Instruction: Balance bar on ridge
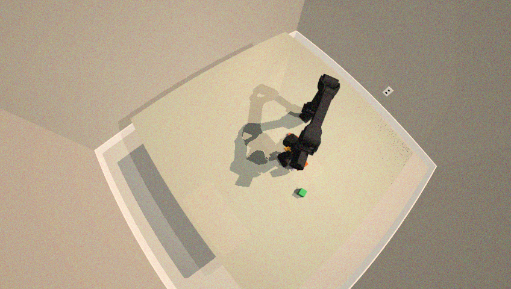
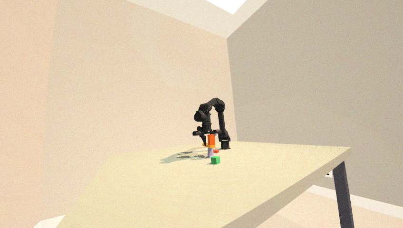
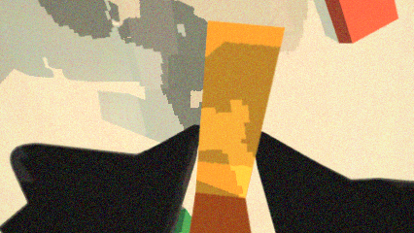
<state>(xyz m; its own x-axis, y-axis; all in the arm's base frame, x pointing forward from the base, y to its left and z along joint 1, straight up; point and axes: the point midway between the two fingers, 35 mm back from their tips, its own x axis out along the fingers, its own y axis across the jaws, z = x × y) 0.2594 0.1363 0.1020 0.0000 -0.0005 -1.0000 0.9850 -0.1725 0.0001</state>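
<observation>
Right now my gripper tip is 100 mm past the flat red block, 80 mm to the left of it and 60 mm above it. From my gripper tip the other things lie so: green cube: 170 mm to the left, 70 mm ahead, 50 mm below.
</observation>
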